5 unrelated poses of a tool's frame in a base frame.
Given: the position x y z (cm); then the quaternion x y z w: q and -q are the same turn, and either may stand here.
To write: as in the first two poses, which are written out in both.
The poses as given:
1: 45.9 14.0 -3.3 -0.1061 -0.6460 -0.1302 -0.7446
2: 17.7 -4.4 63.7 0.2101 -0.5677 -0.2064 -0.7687
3: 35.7 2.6 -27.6 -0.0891 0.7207 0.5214 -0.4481
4: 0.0 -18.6 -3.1 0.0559 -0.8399 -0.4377 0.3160
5: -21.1 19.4 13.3 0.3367 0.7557 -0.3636 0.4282
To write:
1: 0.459 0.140 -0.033 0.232 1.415 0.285
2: 0.177 -0.044 0.637 -0.456 1.232 0.448
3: 0.357 0.026 -0.276 0.220 -1.783 -1.290
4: 0.000 -0.186 -0.031 0.147 -2.212 -1.153
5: -0.211 0.194 0.133 0.841 1.887 -0.908
